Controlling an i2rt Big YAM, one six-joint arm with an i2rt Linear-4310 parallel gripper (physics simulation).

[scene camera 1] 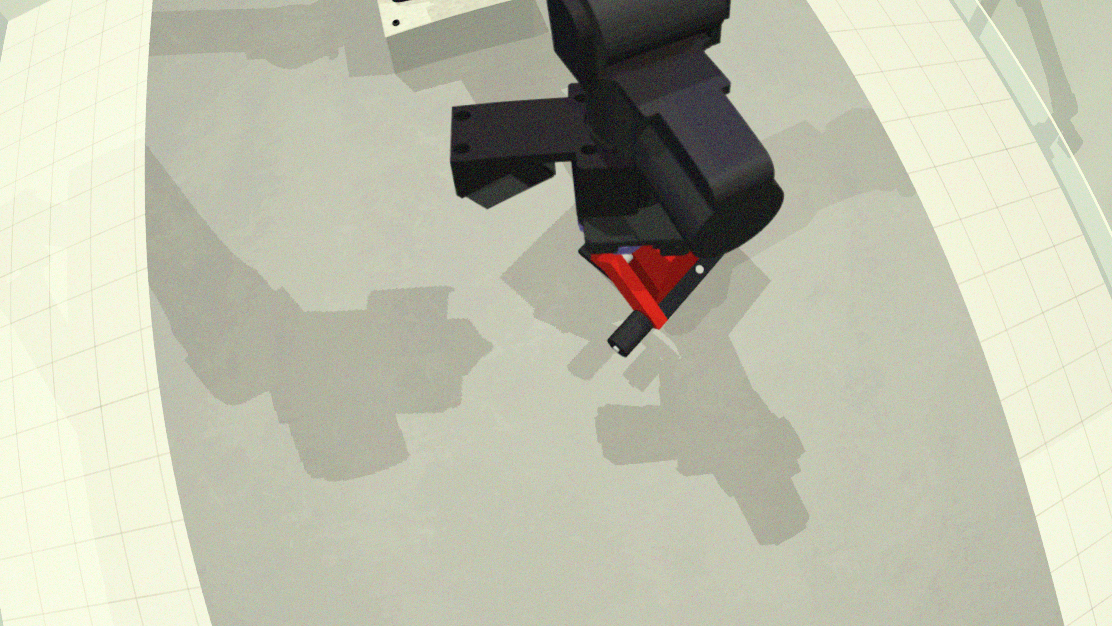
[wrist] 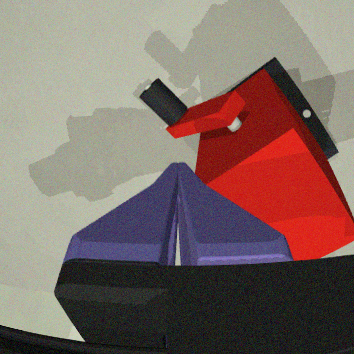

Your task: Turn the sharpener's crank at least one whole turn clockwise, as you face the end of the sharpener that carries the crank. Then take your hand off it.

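Frame: origin at the arm's base, x right, y ahead, z up, level; metres.
Seen in the pictures: gripper, fingertip midpoint: (scene camera 1: 622,250) (wrist: 177,174).
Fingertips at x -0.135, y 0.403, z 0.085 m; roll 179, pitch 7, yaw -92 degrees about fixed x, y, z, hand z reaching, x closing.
Observation:
Pixels of each thing's top centre, then the offset from my fingertips to it. "spot": a spot on its surface instead. Level surfaces: height alone.
- red sharpener, surface spot: (wrist: 280,187) spot: dx -0.033, dy -0.058, dz -0.036 m
- pale pivot, surface spot: (wrist: 234,124) spot: dx -0.013, dy -0.029, dz -0.078 m
- black handle, surface spot: (wrist: 164,102) (scene camera 1: 627,326) spot: dx -0.010, dy +0.024, dz -0.106 m
- grey table top, surface height: dz -0.164 m
The red sharpener (scene camera 1: 667,273) (wrist: 280,187) stands on its black base (scene camera 1: 688,286) (wrist: 306,113), partly covered by the arm in the scene view. Its red crank arm (scene camera 1: 634,293) (wrist: 207,119) runs from the pale pivot (wrist: 234,124) to the black handle (scene camera 1: 634,334) (wrist: 164,102). In the wrist view the crank arm points up-left; in the scene view it points down-right. My gripper (wrist: 177,174) is shut and empty. Its purple fingertips appear below the crank arm, apart from it and the handle in the image, beside the body's left edge. The scene view mostly hides them.
The dark robot arm (scene camera 1: 700,132) comes in from the top over the sharpener. A pale block with dark holes (scene camera 1: 466,34) is cut off at the scene view's top edge. The grey table top (scene camera 1: 505,528) has pale tiled floor on both sides.

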